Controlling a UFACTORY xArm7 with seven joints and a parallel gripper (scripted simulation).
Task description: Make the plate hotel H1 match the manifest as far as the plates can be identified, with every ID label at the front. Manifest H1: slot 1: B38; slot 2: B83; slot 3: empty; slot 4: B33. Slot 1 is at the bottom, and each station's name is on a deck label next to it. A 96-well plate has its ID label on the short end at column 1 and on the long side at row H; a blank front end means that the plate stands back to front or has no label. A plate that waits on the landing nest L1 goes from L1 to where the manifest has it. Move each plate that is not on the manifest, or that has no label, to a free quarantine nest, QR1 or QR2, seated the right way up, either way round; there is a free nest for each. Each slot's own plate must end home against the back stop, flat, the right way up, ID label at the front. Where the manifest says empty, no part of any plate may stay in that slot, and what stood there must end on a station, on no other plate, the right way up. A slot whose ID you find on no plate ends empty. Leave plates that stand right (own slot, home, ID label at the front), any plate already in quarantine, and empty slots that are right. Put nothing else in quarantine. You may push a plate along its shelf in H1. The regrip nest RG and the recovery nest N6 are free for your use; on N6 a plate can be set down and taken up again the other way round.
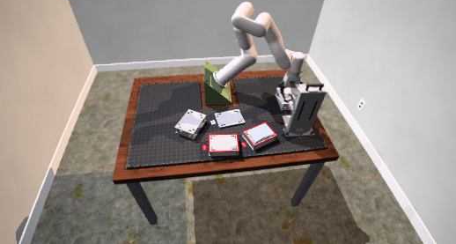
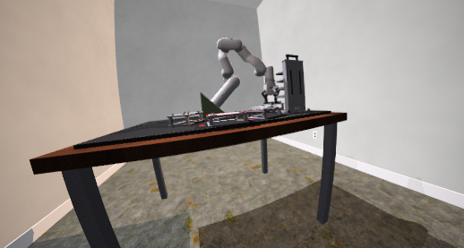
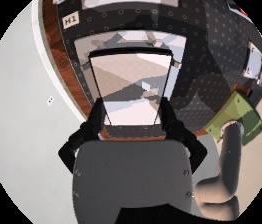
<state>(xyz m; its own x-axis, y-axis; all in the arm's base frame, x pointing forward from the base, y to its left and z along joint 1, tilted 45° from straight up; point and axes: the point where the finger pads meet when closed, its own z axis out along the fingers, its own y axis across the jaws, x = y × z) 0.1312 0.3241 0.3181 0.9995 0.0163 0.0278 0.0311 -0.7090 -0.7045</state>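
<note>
The plate lies 10 mm ahead of my hand and 10 mm below it. Also, from my hand: H1 deck label (130 mm ahead, 100 mm to the left, 80 mm below); then QR1 deck label (360 mm ahead, 340 mm to the right, 80 mm below).
</note>
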